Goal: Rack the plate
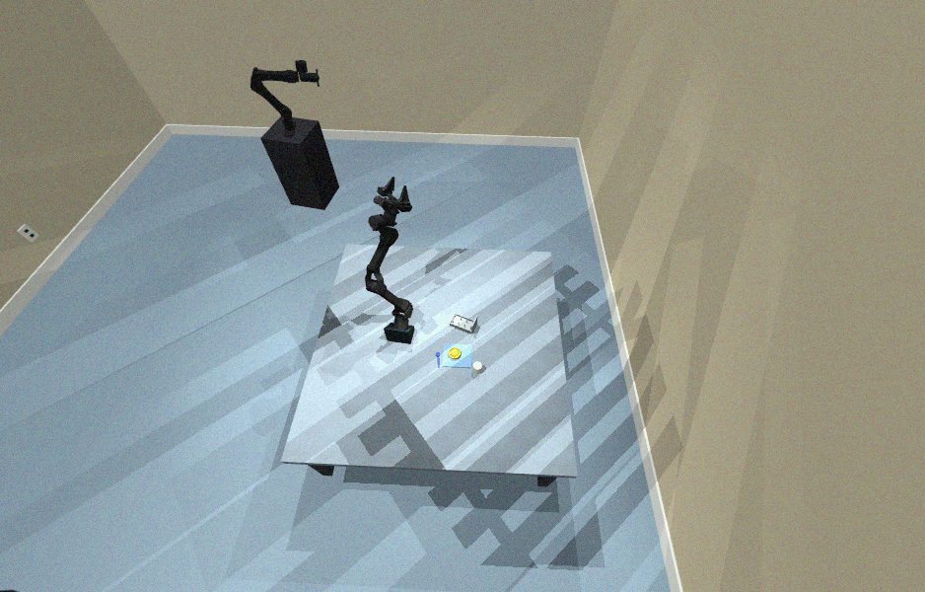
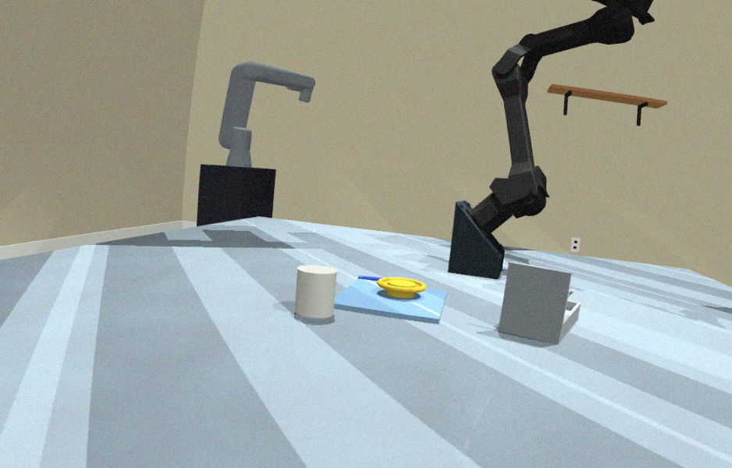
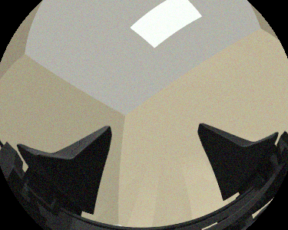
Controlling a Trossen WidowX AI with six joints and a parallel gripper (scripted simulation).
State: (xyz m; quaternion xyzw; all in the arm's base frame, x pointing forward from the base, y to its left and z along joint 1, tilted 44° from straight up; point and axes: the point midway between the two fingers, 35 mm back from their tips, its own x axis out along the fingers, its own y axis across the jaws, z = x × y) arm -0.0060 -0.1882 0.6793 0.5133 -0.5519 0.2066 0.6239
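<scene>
My gripper tip is now 33 cm short of the yellow plate, 40 cm to the left of it and 72 cm above it. The rest, counted from my gripper tip: blue spoon (26 cm ahead, 44 cm to the right, 73 cm below); then grey dish rack (34 cm ahead, 21 cm to the right, 71 cm below); then light blue mat (35 cm ahead, 40 cm to the right, 73 cm below).
</scene>
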